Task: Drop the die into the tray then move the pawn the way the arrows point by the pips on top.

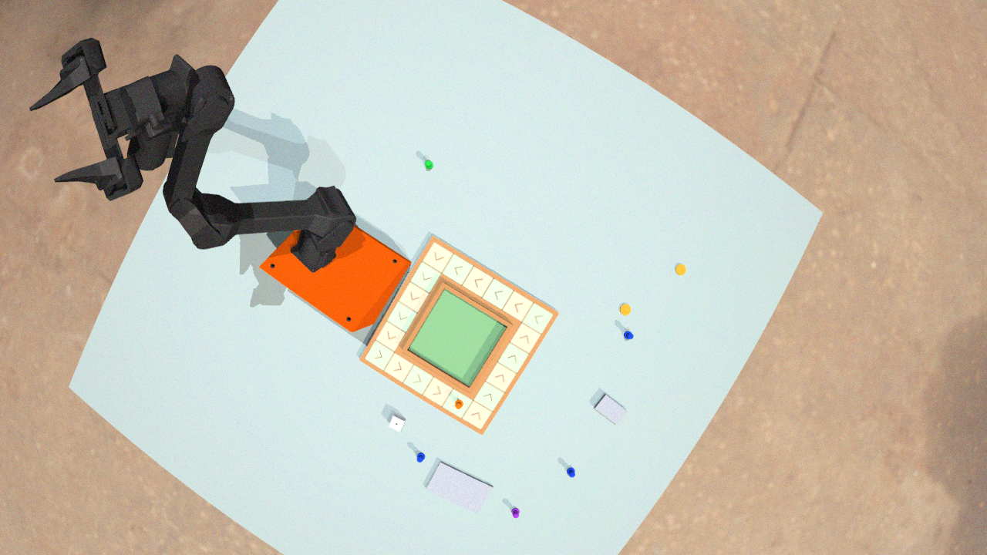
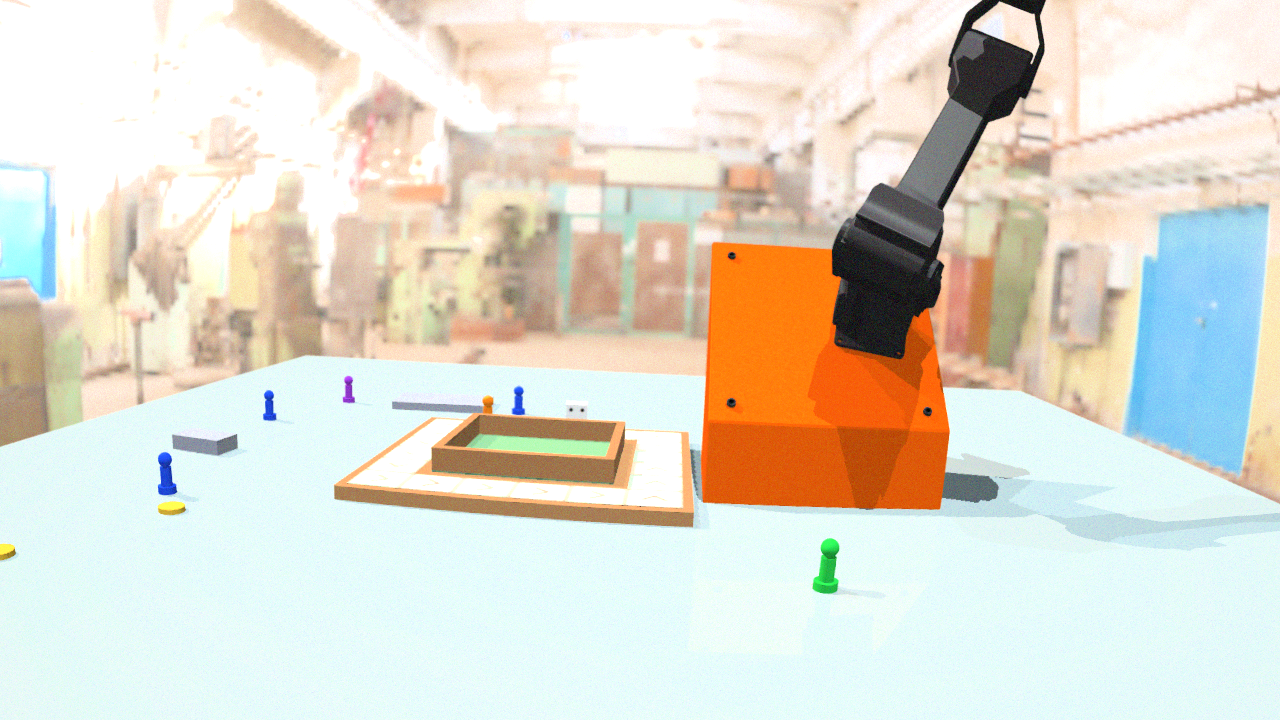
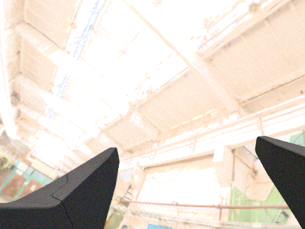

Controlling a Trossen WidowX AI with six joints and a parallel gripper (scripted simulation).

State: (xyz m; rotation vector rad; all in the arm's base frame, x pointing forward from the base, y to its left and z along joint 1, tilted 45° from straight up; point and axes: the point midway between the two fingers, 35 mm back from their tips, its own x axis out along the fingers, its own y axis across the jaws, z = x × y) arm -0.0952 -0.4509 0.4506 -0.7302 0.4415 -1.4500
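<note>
The white die is 78 cm below my gripper tip, 50 cm ahead of it and 14 cm to the right of it. Round my gripper tip: green pawn: 78 cm below, 29 cm to the left, 22 cm ahead; green tray: 79 cm below, 48 cm ahead, 7 cm to the left; orange pawn: 77 cm below, 56 cm ahead, 3 cm to the right.
</note>
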